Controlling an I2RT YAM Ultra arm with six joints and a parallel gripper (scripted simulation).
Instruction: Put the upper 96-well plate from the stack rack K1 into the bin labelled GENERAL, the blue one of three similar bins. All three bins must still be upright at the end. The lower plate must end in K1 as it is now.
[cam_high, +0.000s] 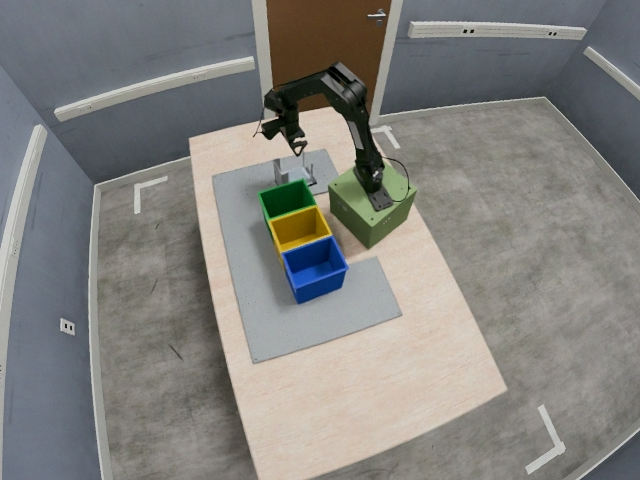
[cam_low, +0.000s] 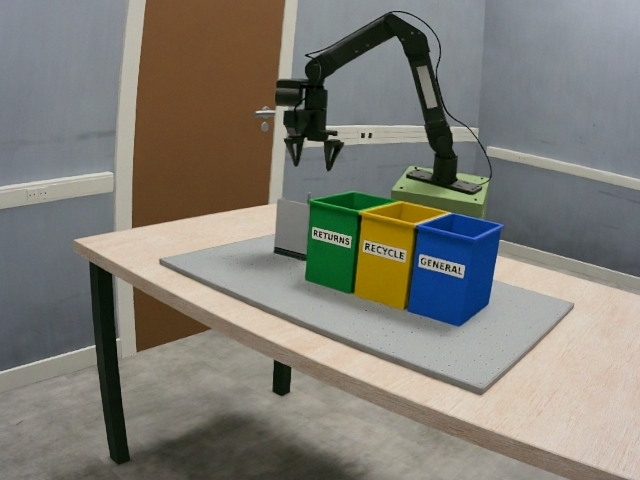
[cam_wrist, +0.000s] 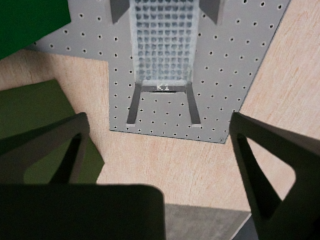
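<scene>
The clear 96-well plate lies 19 cm below my hand. The rest, counted from my hand: blue general bin 8 cm ahead, 46 cm to the left, 13 cm below; yellow recycle bin 9 cm ahead, 33 cm to the left, 13 cm below; green returns bin 9 cm ahead, 20 cm to the left, 13 cm below.
</scene>
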